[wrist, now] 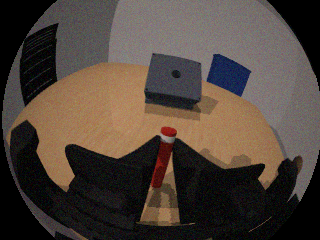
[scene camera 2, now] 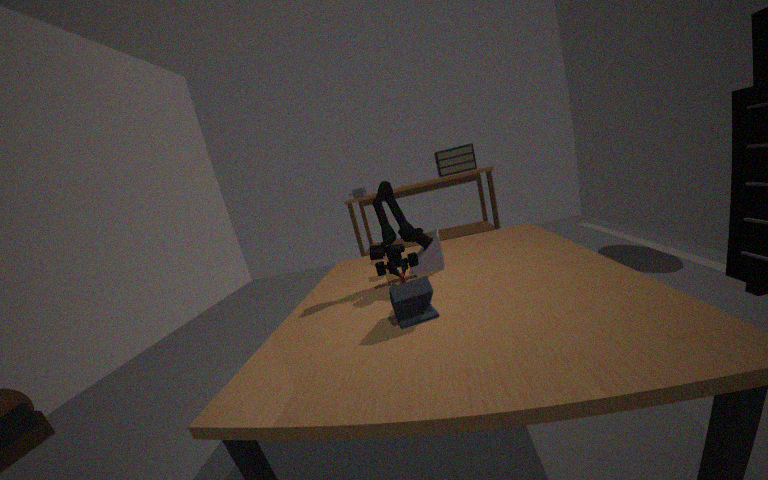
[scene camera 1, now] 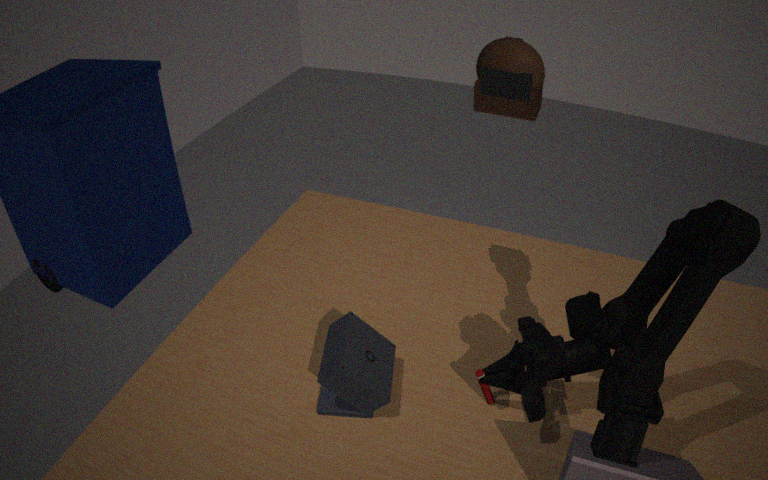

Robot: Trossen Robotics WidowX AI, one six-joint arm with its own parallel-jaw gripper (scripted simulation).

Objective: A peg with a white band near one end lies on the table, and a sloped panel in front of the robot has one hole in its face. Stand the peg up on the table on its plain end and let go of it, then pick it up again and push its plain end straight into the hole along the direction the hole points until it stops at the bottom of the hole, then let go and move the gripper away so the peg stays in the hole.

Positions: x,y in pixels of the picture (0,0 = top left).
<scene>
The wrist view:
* my gripper: 166,141
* red peg: 168,134, held by my gripper
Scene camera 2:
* my gripper: 402,275
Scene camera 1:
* my gripper: 480,377
</scene>
